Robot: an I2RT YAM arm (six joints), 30 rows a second.
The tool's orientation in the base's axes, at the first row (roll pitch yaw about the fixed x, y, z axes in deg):
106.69, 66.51, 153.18
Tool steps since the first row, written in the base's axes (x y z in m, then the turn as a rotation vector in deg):
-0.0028, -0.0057, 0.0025, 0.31, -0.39, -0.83
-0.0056, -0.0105, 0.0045, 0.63, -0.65, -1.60
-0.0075, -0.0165, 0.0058, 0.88, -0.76, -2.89
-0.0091, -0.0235, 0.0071, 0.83, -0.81, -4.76
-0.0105, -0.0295, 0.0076, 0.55, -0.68, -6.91
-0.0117, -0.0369, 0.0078, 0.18, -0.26, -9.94
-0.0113, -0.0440, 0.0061, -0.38, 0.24, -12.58
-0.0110, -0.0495, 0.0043, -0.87, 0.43, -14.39
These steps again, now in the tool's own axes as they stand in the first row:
-0.0023, -0.0009, -0.0063, 0.58, -0.77, 0.01
-0.0040, -0.0015, -0.0120, 1.13, -1.45, 0.13
-0.0056, -0.0036, -0.0178, 2.20, -2.18, 0.36
-0.0075, -0.0067, -0.0242, 3.92, -2.89, 0.50
-0.0085, -0.0095, -0.0296, 6.02, -3.44, 0.66
-0.0096, -0.0134, -0.0359, 9.01, -4.08, 1.07
-0.0095, -0.0190, -0.0406, 11.72, -4.40, 1.36
-0.0089, -0.0235, -0.0443, 13.58, -4.64, 1.38

